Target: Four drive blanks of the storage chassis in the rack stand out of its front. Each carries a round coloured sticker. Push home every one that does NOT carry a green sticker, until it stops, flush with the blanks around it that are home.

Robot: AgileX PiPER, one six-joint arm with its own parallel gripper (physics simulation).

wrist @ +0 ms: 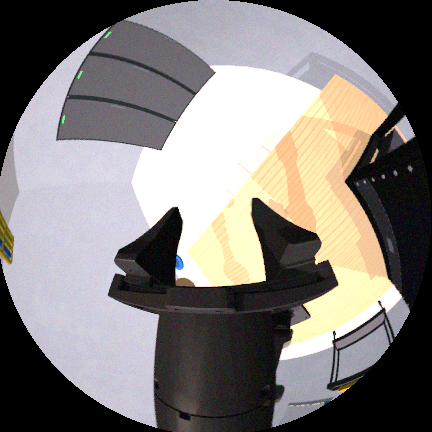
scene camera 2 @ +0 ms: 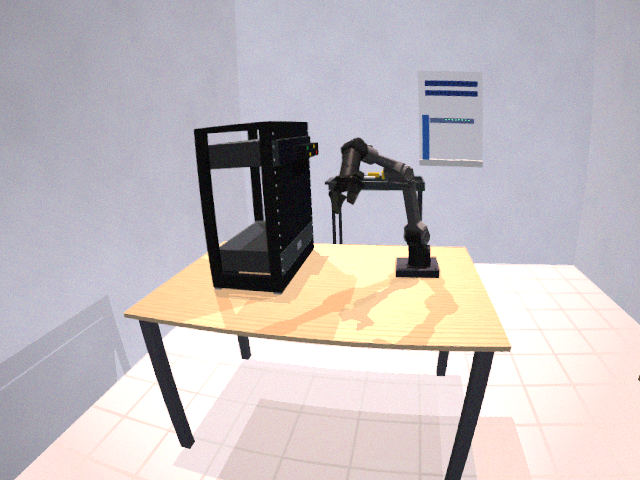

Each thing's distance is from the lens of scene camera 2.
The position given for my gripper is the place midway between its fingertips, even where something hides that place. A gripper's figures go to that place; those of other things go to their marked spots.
my gripper [scene camera 2: 342,207]: 102 cm
black rack [scene camera 2: 279,246]: 127 cm
